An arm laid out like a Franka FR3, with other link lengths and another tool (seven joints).
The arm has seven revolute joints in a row. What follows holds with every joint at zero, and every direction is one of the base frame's. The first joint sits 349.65 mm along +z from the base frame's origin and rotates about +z. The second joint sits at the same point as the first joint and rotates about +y. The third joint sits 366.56 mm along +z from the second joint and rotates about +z. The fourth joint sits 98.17 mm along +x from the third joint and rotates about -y. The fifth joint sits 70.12 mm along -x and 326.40 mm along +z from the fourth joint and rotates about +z. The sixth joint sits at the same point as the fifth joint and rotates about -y. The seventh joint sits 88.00 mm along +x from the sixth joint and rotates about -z. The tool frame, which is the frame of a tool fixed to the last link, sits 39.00 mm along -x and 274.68 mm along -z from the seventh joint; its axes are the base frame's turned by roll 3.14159, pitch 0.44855 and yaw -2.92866 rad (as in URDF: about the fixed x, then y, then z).
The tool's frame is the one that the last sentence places.
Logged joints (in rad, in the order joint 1, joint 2, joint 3, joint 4, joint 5, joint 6, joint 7), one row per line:
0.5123 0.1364 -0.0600 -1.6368 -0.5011 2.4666 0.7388
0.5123 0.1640 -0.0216 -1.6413 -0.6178 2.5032 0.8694
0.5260 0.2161 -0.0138 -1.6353 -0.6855 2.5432 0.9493
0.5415 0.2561 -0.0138 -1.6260 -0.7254 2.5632 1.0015
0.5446 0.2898 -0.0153 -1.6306 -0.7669 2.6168 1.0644
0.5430 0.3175 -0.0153 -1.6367 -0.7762 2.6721 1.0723
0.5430 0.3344 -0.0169 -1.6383 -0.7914 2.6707 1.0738
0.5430 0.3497 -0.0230 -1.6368 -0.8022 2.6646 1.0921
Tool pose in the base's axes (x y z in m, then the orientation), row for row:
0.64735 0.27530 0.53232 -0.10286 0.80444 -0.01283 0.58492
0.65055 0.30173 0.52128 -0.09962 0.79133 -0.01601 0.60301
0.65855 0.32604 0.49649 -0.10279 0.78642 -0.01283 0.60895
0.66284 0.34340 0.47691 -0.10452 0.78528 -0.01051 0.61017
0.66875 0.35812 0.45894 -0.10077 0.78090 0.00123 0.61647
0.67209 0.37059 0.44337 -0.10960 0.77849 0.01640 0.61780
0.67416 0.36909 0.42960 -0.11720 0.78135 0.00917 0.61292
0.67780 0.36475 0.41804 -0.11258 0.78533 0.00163 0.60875
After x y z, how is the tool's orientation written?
As a quaternion, x y z w.
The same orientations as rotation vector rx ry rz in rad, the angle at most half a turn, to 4 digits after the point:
-0.2399 1.8765 -0.0299
-0.2307 1.8322 -0.0371
-0.2374 1.8164 -0.0296
-0.2413 1.8129 -0.0243
-0.2320 1.7982 0.0028
-0.2522 1.7917 0.0377
-0.2703 1.8018 0.0211
-0.2601 1.8141 0.0038

